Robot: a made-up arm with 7 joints. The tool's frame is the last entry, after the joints. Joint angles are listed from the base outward.
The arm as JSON. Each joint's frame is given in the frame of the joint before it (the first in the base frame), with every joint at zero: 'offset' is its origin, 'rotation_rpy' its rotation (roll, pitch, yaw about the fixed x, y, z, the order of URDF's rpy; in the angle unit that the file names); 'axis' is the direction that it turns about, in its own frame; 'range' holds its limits. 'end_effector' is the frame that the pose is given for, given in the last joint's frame.
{
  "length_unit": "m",
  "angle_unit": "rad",
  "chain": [
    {
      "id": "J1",
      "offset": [
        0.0,
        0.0,
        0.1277
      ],
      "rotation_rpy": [
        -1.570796,
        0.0,
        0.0
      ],
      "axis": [
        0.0,
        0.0,
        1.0
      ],
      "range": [
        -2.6,
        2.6
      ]
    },
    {
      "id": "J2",
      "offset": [
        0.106,
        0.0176,
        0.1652
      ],
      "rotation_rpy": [
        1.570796,
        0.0,
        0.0
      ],
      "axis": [
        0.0,
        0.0,
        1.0
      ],
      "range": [
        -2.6,
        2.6
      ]
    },
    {
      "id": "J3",
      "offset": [
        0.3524,
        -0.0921,
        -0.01
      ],
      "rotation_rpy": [
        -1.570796,
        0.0,
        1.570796
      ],
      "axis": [
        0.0,
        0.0,
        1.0
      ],
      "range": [
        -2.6,
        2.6
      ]
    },
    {
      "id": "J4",
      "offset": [
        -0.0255,
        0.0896,
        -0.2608
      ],
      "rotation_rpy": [
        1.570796,
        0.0,
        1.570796
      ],
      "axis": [
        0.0,
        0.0,
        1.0
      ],
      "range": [
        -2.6,
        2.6
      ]
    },
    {
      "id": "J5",
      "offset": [
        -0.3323,
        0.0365,
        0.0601
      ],
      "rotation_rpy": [
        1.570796,
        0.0,
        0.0
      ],
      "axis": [
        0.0,
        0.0,
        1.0
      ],
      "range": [
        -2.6,
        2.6
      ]
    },
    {
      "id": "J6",
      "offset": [
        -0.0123,
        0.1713,
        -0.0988
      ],
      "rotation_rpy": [
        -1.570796,
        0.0,
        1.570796
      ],
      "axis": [
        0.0,
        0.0,
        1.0
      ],
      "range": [
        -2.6,
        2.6
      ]
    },
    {
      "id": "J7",
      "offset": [
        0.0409,
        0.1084,
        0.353
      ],
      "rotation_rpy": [
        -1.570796,
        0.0,
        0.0
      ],
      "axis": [
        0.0,
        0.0,
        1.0
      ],
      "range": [
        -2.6,
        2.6
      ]
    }
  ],
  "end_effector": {
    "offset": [
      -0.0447,
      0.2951,
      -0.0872
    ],
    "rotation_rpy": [
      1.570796,
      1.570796,
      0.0
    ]
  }
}
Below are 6 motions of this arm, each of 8 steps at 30 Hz.
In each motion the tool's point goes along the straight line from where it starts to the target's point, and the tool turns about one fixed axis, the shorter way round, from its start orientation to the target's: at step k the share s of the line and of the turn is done. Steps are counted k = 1, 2, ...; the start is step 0. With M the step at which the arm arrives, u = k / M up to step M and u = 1 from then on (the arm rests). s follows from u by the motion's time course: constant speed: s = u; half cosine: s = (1 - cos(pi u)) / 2; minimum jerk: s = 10 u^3 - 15 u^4 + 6 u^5.
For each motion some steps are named. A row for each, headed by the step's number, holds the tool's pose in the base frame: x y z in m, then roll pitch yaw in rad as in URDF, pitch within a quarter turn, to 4 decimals.
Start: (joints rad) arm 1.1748 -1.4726 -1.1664 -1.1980 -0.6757 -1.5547 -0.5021
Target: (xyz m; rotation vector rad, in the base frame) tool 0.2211 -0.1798 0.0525 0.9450 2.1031 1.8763
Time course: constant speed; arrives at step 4
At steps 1, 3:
1: 0.2304 -0.1896 0.0795 1.7214 -0.2989 2.5541
3: 0.2242 -0.1831 0.0615 1.7572 -0.2886 2.5367

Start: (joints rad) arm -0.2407 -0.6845 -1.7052 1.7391 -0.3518 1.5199 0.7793
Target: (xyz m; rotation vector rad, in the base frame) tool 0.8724 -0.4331 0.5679 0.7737 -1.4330 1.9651
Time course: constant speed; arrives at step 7
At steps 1, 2, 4, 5, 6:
1: 0.9004 -0.4245 0.5851 -1.1467 -0.9386 2.9428
2: 0.8957 -0.4259 0.5822 -1.1535 -0.9210 2.9477
4: 0.8864 -0.4288 0.5765 -1.1661 -0.8856 2.9565
5: 0.8817 -0.4302 0.5736 -1.1720 -0.8679 2.9606
6: 0.8771 -0.4317 0.5708 -1.1777 -0.8501 2.9644

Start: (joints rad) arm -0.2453 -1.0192 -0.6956 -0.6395 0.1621 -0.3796 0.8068
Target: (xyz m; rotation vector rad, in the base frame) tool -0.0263 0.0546 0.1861 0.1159 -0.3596 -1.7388
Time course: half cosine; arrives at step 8
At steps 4, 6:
4: -0.0367 0.0025 0.2106 0.3916 -0.1214 -1.7442
6: -0.0293 0.0393 0.1933 0.3334 -0.1210 -1.7664

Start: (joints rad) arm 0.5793 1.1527 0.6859 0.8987 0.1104 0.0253 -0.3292
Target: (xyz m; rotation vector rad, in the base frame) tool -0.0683 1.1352 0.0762 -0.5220 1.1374 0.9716
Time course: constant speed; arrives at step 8
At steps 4, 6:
4: 0.0375 1.1058 0.0695 0.2282 1.1441 1.1570
6: -0.0154 1.1205 0.0729 0.2656 1.1601 1.2353

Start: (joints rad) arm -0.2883 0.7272 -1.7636 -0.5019 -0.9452 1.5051 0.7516
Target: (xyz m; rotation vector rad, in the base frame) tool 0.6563 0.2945 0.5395 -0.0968 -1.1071 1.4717
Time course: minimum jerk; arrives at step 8
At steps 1, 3, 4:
1: 0.6414 0.2321 0.5122 -0.9442 -0.7242 1.8872
3: 0.6453 0.2485 0.5194 -0.9280 -0.6790 1.8865
4: 0.6487 0.2628 0.5256 -0.9144 -0.6398 1.8866

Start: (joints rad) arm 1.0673 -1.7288 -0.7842 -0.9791 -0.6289 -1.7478 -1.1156
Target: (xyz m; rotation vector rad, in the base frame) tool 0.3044 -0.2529 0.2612 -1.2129 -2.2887 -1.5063
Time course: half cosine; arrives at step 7
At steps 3, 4, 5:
3: 0.2911 -0.2055 0.3024 2.3802 -0.4035 2.3781
4: 0.2960 -0.2228 0.2874 2.3085 -0.4554 2.4023
5: 0.3003 -0.2383 0.2739 2.2410 -0.5005 2.4282

